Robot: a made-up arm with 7 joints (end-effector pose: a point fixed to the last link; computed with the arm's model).
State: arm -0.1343 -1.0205 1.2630 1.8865 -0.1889 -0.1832 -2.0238
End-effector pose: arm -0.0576 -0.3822 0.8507 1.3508 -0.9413 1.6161
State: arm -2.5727 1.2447 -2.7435 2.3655 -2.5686 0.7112 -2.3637
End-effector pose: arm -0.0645 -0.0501 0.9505 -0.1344 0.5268 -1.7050
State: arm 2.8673 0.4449 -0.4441 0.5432 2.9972 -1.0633 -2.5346
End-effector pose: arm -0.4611 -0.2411 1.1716 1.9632 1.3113 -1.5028
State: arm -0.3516 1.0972 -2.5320 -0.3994 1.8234 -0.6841 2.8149
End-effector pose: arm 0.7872 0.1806 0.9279 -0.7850 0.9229 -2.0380
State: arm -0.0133 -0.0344 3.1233 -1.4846 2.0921 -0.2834 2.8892
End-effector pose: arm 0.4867 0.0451 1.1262 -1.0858 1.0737 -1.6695
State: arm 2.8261 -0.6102 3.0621 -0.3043 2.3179 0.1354 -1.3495
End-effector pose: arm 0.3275 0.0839 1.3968 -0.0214 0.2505 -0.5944
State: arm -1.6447 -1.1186 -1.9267 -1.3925 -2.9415 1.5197 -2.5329
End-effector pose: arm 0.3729 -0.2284 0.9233 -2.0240 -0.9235 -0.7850
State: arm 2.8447 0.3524 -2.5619 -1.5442 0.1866 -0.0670 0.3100
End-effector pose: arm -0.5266 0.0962 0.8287 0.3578 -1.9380 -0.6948
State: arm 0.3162 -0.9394 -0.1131 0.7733 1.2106 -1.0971 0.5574
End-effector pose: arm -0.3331 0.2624 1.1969 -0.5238 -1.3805 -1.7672
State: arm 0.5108 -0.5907 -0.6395 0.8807 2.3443 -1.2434 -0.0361
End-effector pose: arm 0.0262 0.3076 1.2162 -1.9584 -0.7303 -1.5797
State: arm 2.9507 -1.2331 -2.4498 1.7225 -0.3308 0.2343 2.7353
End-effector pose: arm 0.4560 -0.1571 0.4256 2.4075 -1.0001 0.3002
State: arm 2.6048 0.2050 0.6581 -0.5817 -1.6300 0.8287 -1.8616
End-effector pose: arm 0.1190 -0.1548 1.3778 1.0198 0.2228 0.0658
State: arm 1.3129 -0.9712 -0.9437 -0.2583 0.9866 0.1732 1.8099
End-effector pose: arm -0.2291 0.6920 1.0328 0.6256 -1.2677 -2.7023
